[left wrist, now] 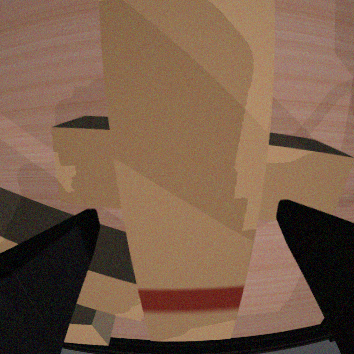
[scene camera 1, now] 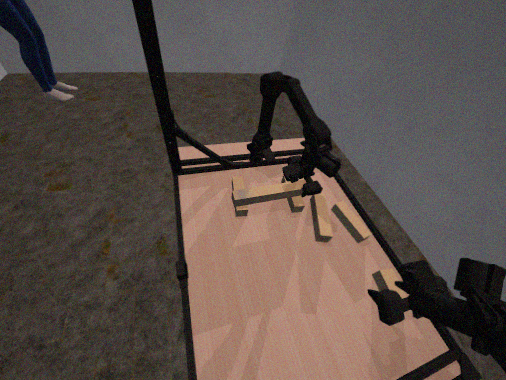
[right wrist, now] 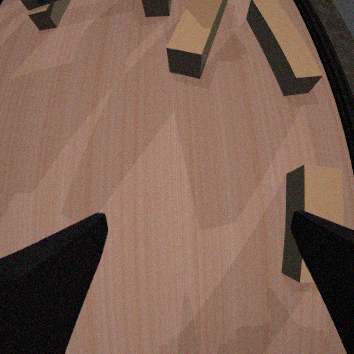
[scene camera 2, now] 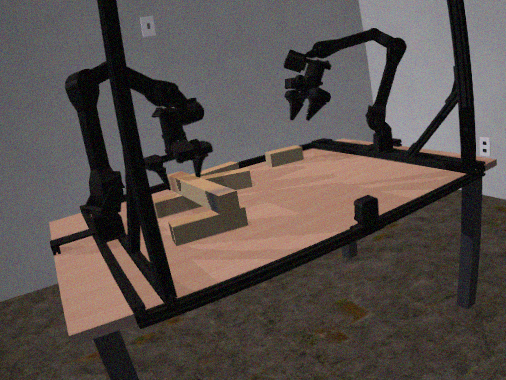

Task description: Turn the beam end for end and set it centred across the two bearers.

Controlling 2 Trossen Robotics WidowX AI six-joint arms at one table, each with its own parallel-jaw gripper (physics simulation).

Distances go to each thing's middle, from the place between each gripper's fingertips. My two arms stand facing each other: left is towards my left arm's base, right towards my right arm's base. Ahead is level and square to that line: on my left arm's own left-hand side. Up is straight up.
The beam (scene camera 2: pixel 223 200) is 100 mm behind my left hand.
My right hand is 130 mm past the beam, 420 mm to the right of it and 90 mm above it.
